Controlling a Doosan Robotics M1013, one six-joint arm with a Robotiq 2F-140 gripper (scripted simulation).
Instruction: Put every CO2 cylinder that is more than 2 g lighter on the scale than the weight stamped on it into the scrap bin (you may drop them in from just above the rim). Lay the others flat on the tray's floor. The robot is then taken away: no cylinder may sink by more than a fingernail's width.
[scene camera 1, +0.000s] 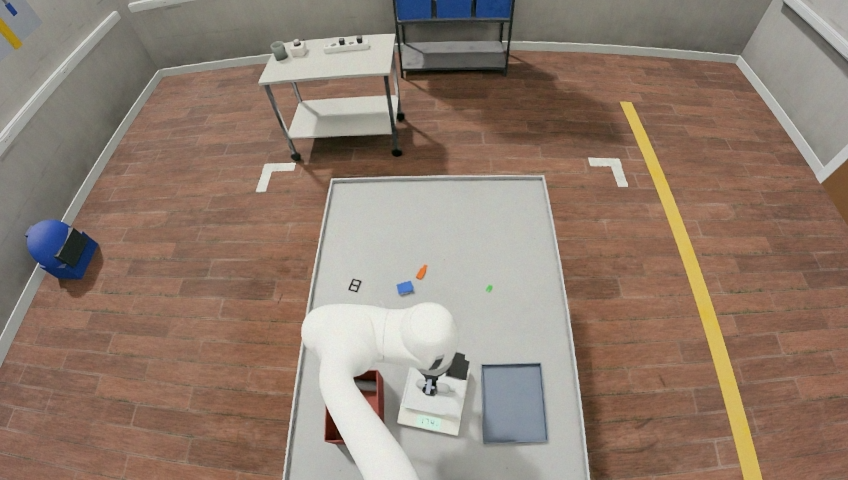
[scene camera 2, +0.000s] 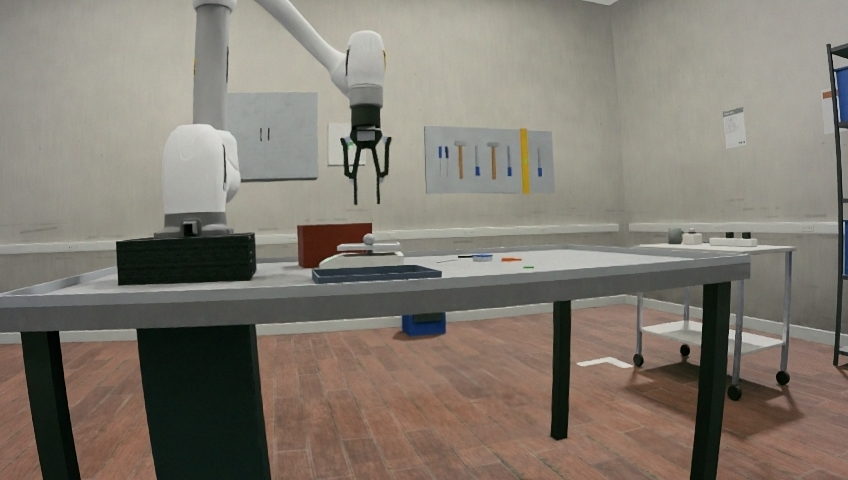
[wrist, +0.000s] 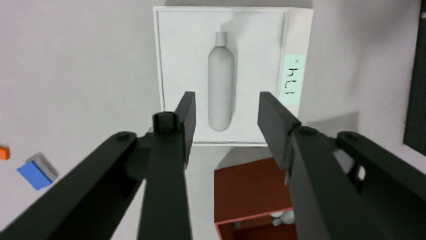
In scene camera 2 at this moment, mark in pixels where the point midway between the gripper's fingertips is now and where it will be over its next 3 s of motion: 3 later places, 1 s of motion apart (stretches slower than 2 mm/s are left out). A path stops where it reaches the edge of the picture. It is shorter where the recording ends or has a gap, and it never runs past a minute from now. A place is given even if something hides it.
The gripper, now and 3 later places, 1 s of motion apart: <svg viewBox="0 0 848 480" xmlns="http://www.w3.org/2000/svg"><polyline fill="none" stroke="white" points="367,204 368,239 370,237 368,201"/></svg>
